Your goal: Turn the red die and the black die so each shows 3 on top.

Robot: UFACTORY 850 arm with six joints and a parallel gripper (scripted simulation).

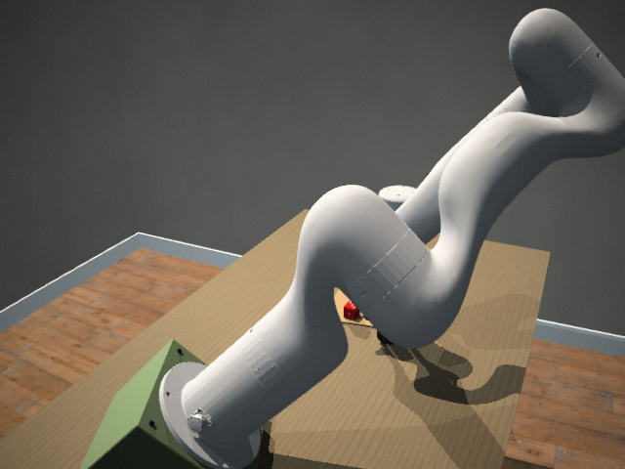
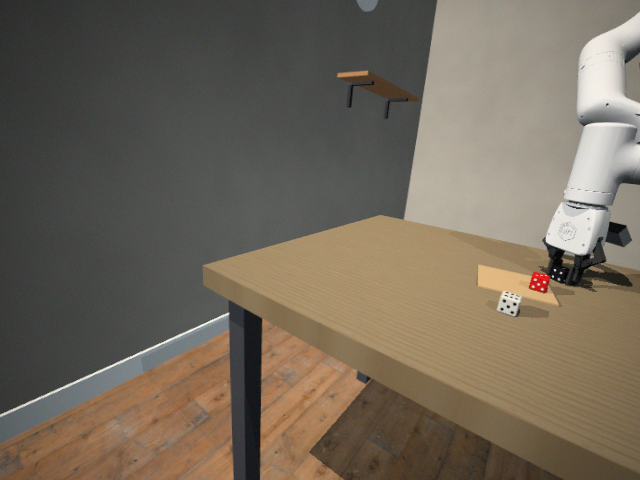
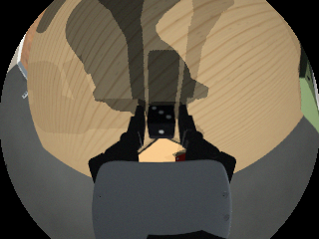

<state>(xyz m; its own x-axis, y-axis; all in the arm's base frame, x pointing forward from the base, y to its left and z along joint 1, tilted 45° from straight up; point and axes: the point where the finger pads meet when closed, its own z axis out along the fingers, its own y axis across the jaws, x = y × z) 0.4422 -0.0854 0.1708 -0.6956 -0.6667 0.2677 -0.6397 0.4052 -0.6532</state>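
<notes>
My gripper is now 1 cm above the black die. Round my hand: red die: 5 cm ahead, 11 cm to the left; then tan mat: 10 cm ahead, 11 cm to the left, 2 cm below; then white die: 11 cm ahead, 26 cm to the left, 1 cm below.
</notes>
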